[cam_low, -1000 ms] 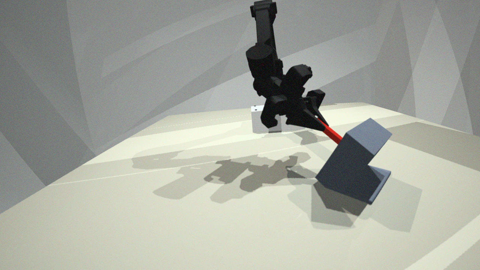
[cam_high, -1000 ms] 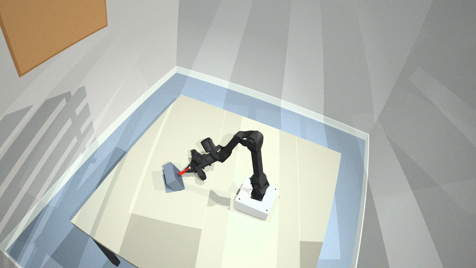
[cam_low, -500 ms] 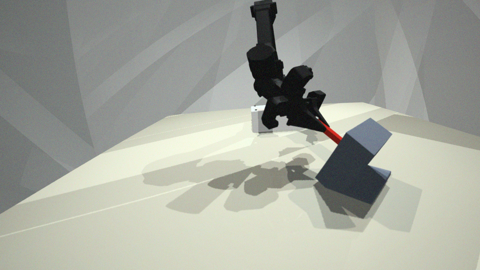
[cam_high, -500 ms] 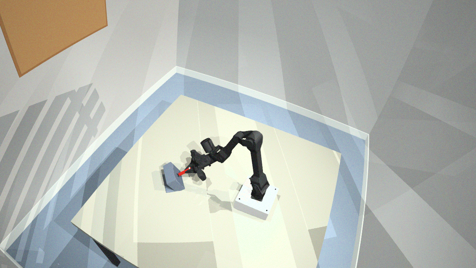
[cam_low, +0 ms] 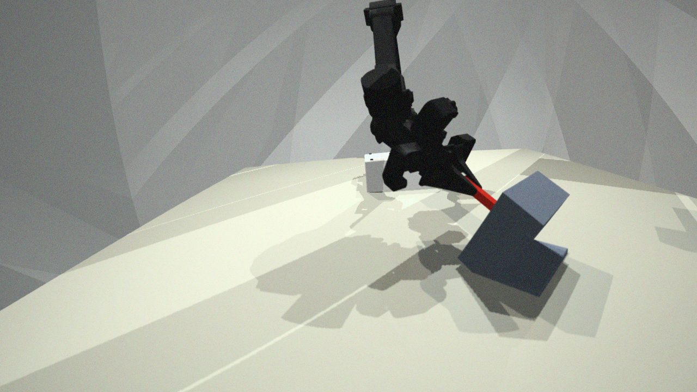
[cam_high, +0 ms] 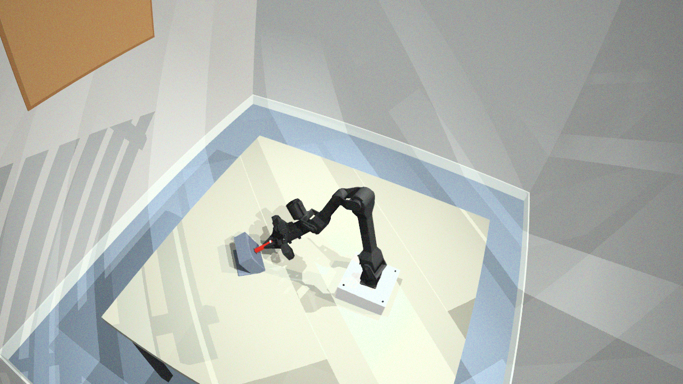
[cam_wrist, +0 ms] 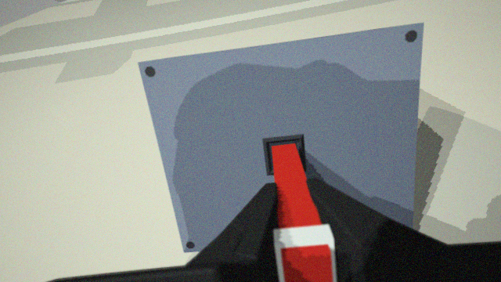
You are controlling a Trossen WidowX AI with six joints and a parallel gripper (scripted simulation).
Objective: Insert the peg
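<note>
Now: gripper tip 5 cm short of the sloped panel, 4 cm above it and 3 cm to the right of it. Round my gripper tip: red square peg: 1 cm to the right, 1 cm behind, 1 cm above.
</note>
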